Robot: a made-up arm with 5 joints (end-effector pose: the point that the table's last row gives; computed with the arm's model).
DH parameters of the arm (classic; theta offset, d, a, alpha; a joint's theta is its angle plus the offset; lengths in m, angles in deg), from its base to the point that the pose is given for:
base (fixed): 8.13 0 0.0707 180
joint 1: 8.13 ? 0.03 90
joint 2: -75.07 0 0.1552 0
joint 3: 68.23 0 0.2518 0
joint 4: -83.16 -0.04 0 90
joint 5: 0 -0.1 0 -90
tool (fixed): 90 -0.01 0 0
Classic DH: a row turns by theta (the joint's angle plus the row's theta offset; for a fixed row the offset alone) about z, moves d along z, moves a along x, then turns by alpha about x.
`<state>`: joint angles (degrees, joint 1 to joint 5).
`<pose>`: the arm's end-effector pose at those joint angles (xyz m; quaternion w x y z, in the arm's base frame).
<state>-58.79 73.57 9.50 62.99 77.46</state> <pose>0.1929 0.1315 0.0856 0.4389 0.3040 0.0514 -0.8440</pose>
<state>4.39 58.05 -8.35 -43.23 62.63</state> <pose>0.5286 -0.0699 0.2617 0.2381 -0.9688 0.0505 0.0457</pose>
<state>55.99 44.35 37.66 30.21 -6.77</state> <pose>0.1343 -0.1746 0.1337 0.6269 -0.0357 0.7218 0.2911</pose>
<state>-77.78 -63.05 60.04 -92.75 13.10</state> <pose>0.1504 0.1463 0.6360 0.6893 -0.1193 -0.6888 -0.1903</pose>
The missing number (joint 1, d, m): -0.39
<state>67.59 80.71 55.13 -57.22 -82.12</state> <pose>0.0455 -0.0391 0.0791 0.6657 0.3074 0.5548 -0.3932</pose>
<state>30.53 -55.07 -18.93 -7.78 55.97</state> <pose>0.0263 -0.0172 0.8574 0.0486 -0.7478 0.0055 -0.6621</pose>
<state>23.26 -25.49 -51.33 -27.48 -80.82</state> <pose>0.0666 -0.0338 0.8922 0.5863 -0.2068 -0.7610 -0.1852</pose>
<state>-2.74 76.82 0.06 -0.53 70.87</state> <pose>0.3756 -0.0187 0.0536 0.1160 -0.7774 0.0841 0.6124</pose>
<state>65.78 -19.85 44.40 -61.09 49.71</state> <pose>0.1640 -0.3122 0.5337 0.1148 -0.8072 0.3934 -0.4247</pose>
